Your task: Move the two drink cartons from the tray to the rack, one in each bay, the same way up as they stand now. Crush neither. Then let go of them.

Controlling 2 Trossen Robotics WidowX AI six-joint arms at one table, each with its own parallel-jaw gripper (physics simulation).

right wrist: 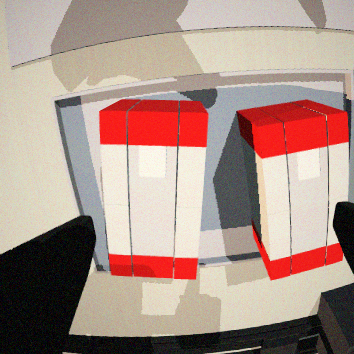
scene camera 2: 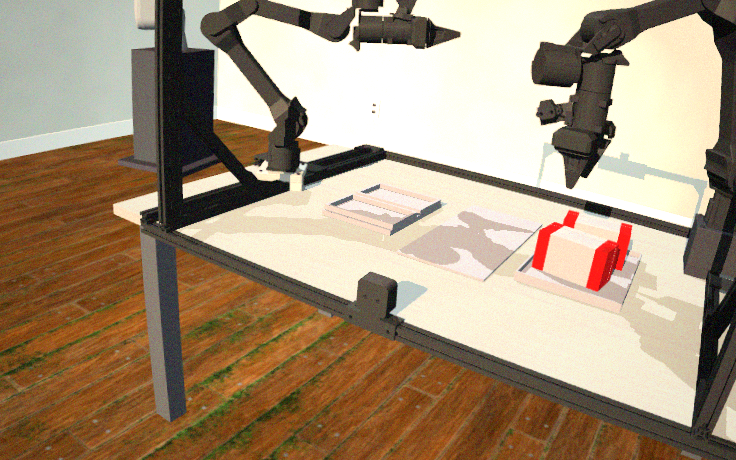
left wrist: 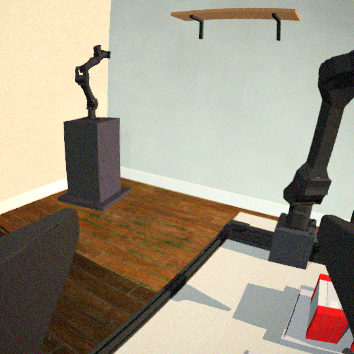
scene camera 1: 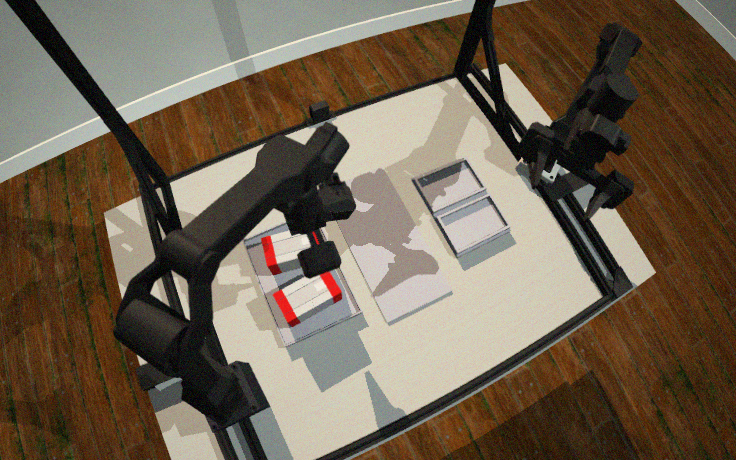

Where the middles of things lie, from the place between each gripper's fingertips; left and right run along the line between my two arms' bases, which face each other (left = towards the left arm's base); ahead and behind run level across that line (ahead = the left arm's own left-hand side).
The pale mat (scene camera 2: 474, 243) lies 200 mm behind my left hand, 130 mm to the right of it and 360 mm below it. Also, from my left hand: grey tray (scene camera 1: 348, 307): 240 mm behind, 330 mm to the right, 350 mm below.
The grey tray lies 40 mm to the right of my right hand and 140 mm below it. The rest, counted from my right hand: pale mat: 50 mm ahead, 160 mm to the left, 150 mm below.
